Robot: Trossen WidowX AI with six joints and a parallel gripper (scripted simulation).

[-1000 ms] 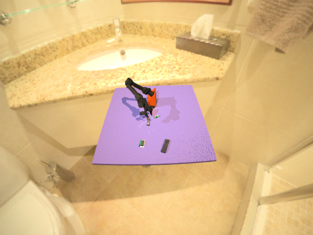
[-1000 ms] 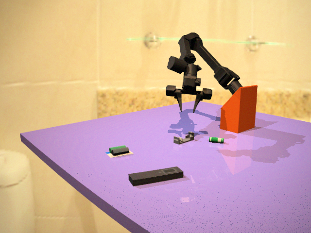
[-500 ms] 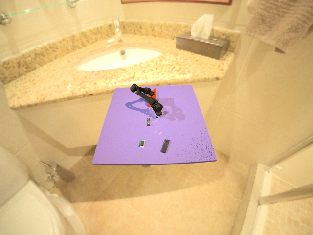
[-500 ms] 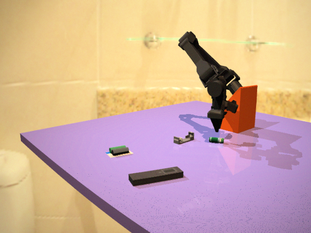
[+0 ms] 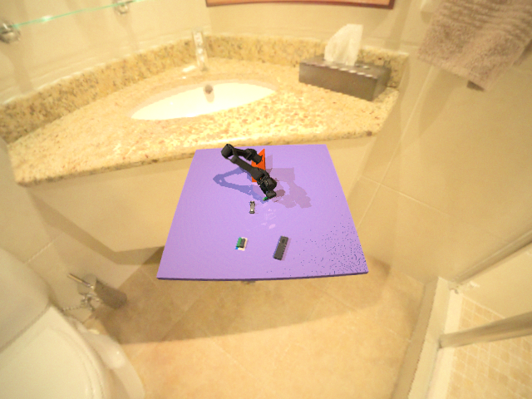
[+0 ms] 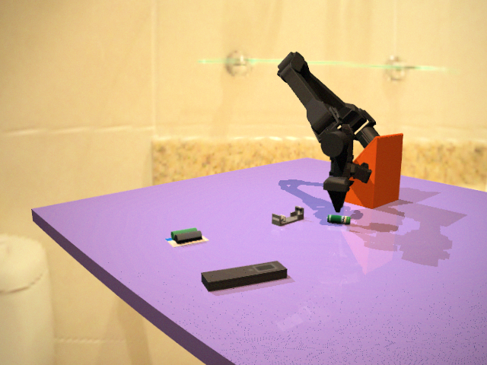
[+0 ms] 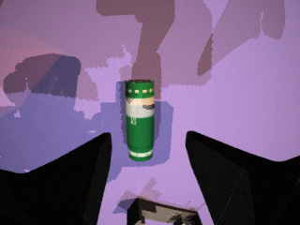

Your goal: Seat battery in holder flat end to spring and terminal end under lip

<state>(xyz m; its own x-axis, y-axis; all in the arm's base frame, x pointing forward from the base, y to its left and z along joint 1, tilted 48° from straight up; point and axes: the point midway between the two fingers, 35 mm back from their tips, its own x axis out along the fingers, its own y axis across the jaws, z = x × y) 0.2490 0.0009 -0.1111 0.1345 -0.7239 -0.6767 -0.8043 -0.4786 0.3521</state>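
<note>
Right now my gripper tip is 3 cm above the battery. The rest, counted from my gripper tip: card (39 cm ahead, 12 cm to the right, 3 cm below); then black remote-like bar (40 cm ahead, 14 cm to the left, 2 cm below).
</note>
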